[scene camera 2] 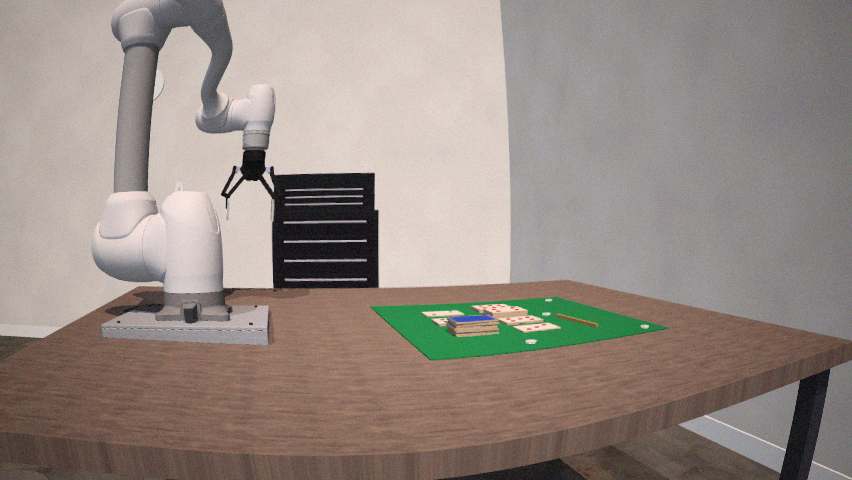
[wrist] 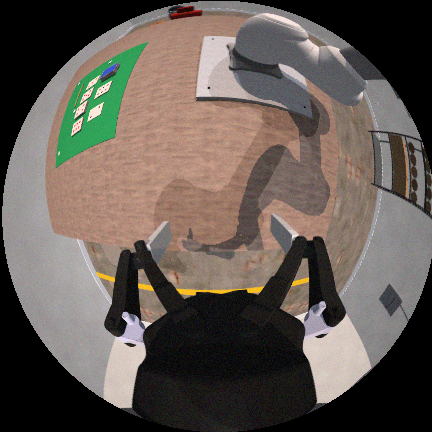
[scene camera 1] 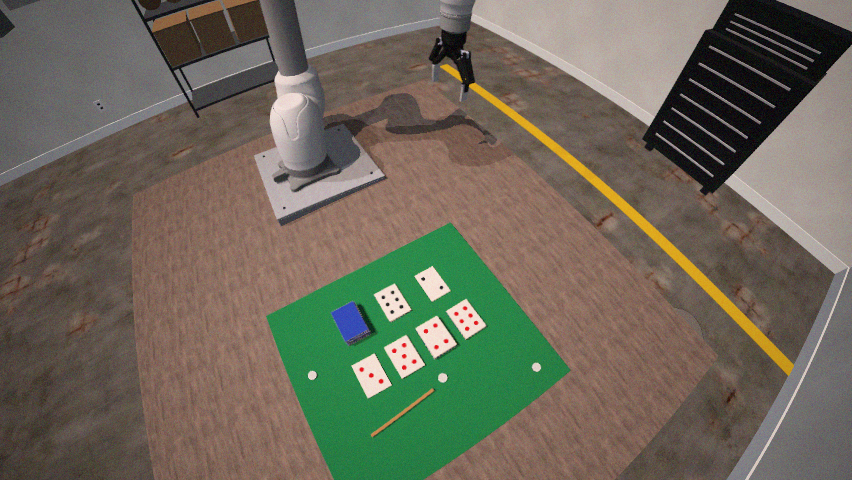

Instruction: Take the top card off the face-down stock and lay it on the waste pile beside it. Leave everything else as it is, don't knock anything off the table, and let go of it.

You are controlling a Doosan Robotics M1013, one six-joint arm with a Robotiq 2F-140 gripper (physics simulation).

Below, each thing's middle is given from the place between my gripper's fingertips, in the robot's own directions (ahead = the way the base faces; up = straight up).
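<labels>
The green mat (scene camera 1: 490,379) is 240 mm below my hand. It lies 580 mm ahead of my hand, and 540 mm to the right of it.
</labels>
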